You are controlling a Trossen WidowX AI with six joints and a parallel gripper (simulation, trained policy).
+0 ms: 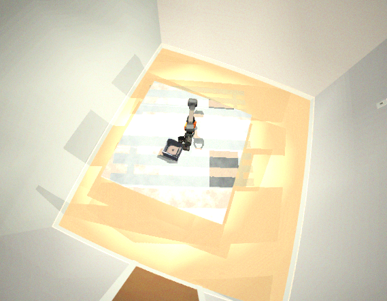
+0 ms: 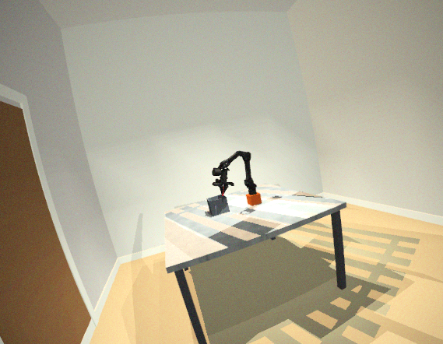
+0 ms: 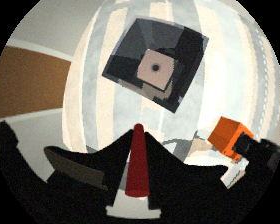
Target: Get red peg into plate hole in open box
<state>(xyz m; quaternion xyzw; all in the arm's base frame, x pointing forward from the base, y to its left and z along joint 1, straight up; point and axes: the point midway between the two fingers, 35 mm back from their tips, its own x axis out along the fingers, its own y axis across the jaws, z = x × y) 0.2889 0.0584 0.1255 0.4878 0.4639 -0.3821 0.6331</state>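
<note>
The pale plate is 4 cm ahead of my gripper tip, 12 cm to the right of it and 14 cm below it. Round my gripper tip: red peg (1 cm behind, 2 cm above).
</note>
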